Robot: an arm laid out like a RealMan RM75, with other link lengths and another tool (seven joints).
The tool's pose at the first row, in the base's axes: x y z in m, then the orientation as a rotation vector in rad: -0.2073, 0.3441, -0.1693, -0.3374, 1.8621, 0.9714
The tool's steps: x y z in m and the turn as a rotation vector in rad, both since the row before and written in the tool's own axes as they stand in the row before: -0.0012, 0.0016, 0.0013, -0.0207, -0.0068, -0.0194; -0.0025, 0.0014, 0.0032, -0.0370, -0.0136, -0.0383; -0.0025, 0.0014, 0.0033, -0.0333, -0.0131, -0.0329; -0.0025, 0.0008, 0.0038, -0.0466, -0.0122, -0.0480; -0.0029, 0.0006, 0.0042, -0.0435, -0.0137, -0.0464; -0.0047, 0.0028, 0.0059, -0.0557, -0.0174, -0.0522; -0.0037, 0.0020, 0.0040, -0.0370, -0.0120, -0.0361; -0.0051, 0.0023, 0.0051, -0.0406, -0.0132, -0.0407
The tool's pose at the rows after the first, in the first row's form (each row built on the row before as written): -0.2068, 0.3459, -0.1678, -0.3636, 1.8405, 0.9781; -0.2045, 0.3488, -0.1656, -0.4123, 1.7988, 0.9871; -0.2023, 0.3518, -0.1633, -0.4538, 1.7605, 0.9958; -0.1996, 0.3549, -0.1612, -0.5161, 1.7107, 1.0053; -0.1966, 0.3583, -0.1588, -0.5733, 1.6605, 1.0124; -0.1941, 0.3642, -0.1539, -0.6398, 1.5982, 1.0255; -0.1928, 0.3683, -0.1500, -0.6840, 1.5550, 1.0325; -0.1912, 0.3734, -0.1446, -0.7326, 1.5064, 1.0387
